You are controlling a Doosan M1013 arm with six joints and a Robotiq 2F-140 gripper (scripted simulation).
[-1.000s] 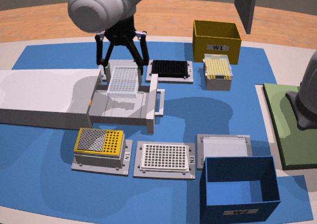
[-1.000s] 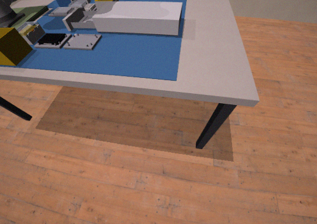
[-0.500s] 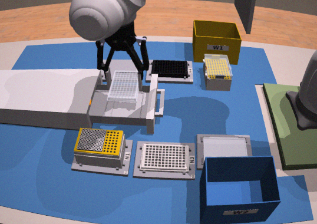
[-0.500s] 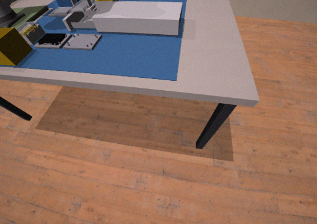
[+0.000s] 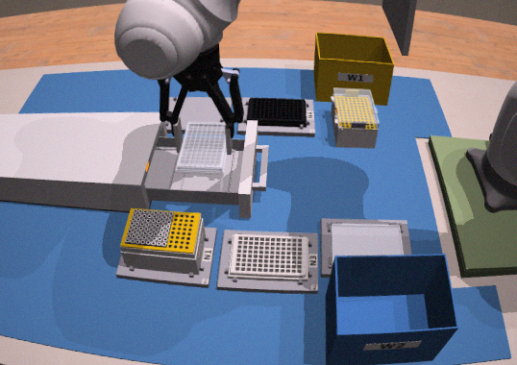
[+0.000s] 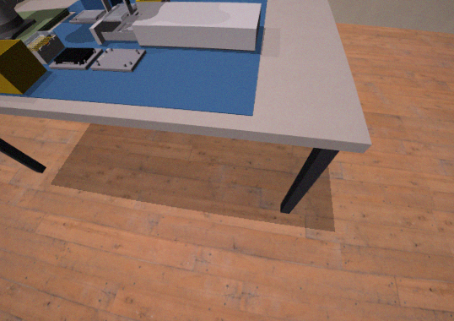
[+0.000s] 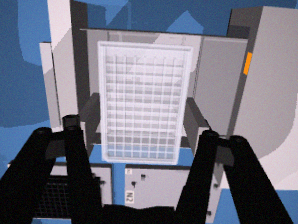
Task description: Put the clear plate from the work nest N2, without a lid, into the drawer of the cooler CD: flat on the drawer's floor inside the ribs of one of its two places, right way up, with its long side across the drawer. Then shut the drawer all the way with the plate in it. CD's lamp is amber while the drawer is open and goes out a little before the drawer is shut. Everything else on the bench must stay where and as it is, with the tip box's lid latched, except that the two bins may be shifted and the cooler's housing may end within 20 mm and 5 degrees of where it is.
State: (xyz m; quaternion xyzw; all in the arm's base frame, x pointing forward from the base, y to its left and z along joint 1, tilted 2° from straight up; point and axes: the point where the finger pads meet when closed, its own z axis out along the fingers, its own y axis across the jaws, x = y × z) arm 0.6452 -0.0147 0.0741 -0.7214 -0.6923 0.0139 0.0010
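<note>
The drawer lies 80 mm below my hand and 40 mm ahead of it. Also, from my hand: clear plate 20 mm below; then tube rack 180 mm to the left, 50 mm below, 50 mm ahead; then cooler CD 170 mm ahead, 70 mm below, 10 mm to the right.
</note>
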